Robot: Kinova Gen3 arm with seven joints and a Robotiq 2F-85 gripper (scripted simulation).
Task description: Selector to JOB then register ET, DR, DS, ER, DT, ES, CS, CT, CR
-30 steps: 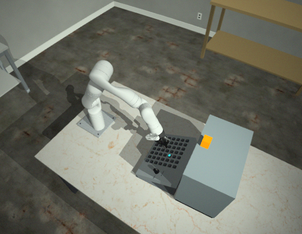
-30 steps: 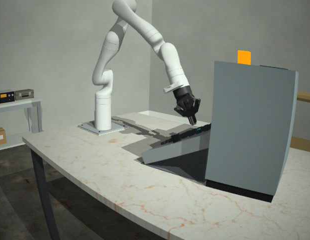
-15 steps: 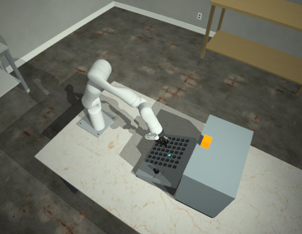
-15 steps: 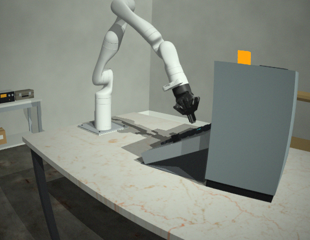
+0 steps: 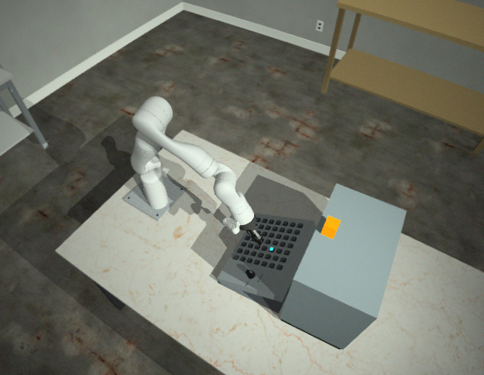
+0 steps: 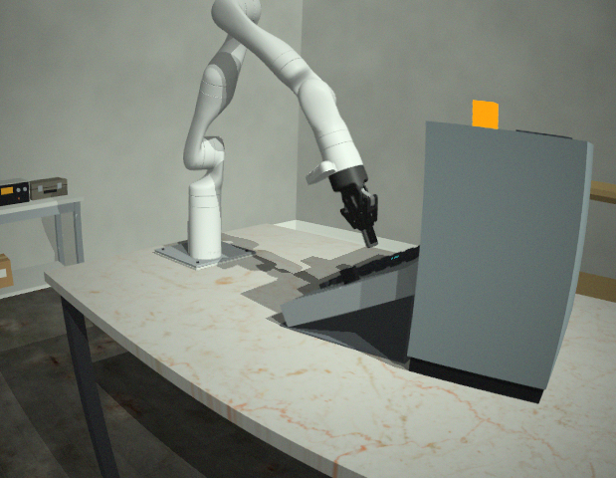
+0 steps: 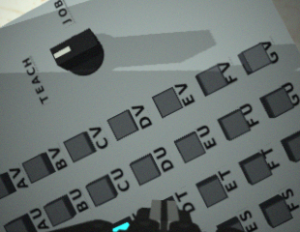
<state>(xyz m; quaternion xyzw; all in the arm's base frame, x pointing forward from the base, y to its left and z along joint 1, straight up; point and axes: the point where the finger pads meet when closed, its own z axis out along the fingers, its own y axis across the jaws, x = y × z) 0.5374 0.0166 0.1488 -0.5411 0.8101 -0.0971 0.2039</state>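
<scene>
My hand is 110 mm to the left of the black selector knob, 40 mm short of it and 40 mm above it. Round my hand: sloped grey keypad (90 mm below, 50 mm ahead).
</scene>
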